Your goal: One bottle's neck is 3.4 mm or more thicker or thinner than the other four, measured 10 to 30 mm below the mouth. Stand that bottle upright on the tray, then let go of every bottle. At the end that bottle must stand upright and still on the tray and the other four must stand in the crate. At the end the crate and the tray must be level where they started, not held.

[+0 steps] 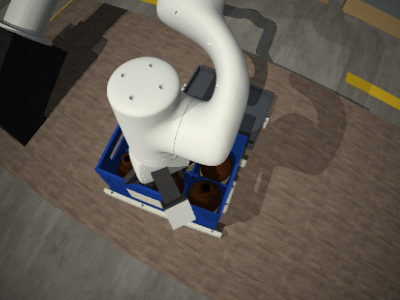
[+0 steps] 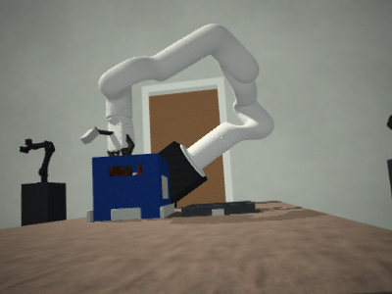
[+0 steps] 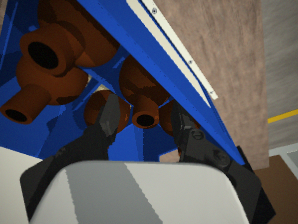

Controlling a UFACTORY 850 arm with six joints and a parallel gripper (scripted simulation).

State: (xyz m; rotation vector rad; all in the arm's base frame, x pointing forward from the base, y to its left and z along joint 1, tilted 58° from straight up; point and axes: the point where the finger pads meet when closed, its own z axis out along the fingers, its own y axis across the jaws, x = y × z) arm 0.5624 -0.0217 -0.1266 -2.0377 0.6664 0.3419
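Right now my hand is 1 cm past the blue crate, 4 cm to the right of it and 7 cm above it. The rest, counted from my hand: dark grey tray: 1 cm behind, 30 cm to the left, 15 cm below.
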